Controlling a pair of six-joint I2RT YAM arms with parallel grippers.
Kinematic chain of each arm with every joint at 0, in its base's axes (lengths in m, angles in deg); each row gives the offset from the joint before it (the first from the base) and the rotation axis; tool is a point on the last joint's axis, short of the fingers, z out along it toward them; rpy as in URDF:
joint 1: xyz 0 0 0.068 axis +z
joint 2: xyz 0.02 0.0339 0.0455 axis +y
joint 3: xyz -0.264 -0.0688 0 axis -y
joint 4: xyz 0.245 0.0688 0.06 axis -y
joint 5: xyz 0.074 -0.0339 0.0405 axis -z
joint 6: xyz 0.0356 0 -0.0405 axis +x
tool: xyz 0 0 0 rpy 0 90 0
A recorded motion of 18 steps. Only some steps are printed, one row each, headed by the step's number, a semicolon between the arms.
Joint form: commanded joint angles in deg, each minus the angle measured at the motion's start. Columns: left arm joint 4, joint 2, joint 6, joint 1, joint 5, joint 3; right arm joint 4, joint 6, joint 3, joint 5, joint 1, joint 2.
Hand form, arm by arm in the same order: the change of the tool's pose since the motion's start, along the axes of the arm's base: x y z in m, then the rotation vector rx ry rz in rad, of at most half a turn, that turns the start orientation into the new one. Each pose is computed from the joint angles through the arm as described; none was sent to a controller.
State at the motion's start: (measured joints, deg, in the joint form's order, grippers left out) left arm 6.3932 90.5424 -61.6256 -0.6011 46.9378 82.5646; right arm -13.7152 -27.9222 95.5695 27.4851 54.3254 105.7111
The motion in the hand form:
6: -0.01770 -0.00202 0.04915 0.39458 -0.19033 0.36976; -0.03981 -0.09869 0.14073 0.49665 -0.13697 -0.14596
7: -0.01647 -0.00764 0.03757 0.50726 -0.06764 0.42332; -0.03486 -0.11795 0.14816 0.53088 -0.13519 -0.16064
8: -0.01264 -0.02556 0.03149 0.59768 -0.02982 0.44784; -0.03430 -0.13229 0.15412 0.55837 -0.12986 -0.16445
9: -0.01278 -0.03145 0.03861 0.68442 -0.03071 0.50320; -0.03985 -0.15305 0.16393 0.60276 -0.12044 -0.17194
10: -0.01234 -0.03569 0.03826 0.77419 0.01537 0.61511; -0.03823 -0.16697 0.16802 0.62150 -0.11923 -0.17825
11: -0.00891 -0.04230 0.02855 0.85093 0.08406 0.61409; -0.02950 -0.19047 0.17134 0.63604 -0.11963 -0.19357
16: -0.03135 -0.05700 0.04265 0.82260 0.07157 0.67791; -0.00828 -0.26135 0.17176 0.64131 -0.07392 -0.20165
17: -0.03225 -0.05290 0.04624 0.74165 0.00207 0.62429; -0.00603 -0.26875 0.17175 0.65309 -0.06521 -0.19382
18: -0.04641 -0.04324 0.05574 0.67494 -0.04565 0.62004; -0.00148 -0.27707 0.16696 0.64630 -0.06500 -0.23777
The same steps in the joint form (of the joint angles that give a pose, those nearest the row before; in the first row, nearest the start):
6: -17.94 -2.65 25.64 -2.46 -25.55 10.84; -1.13 13.39 3.48 1.61 -4.13 -18.67
7: -27.30 -1.61 28.81 -4.04 -32.80 12.86; -2.09 14.90 3.48 -0.83 -7.19 -20.35
8: -31.14 0.06 31.37 -7.45 -39.40 14.71; -3.15 16.22 3.48 -2.86 -9.22 -21.85
9: -34.49 1.12 34.44 -8.96 -45.47 18.04; -5.25 18.50 3.48 -5.05 -11.50 -24.56
10: -37.56 2.08 35.42 -10.55 -55.10 19.90; -6.05 19.39 3.48 -7.25 -13.96 -25.72
11: -42.38 3.92 36.13 -11.78 -58.59 21.57; -6.93 20.18 3.48 -11.71 -19.20 -26.78
16: -43.06 0.70 32.98 -15.48 -64.44 20.83; -10.88 21.33 3.39 -29.21 -36.28 -28.63
17: -37.65 -0.96 32.97 -14.26 -58.25 18.19; -10.89 21.94 3.39 -31.77 -38.22 -28.63
18: -34.72 -4.64 32.02 -12.95 -55.06 15.37; -10.89 21.95 2.52 -31.27 -40.07 -28.63

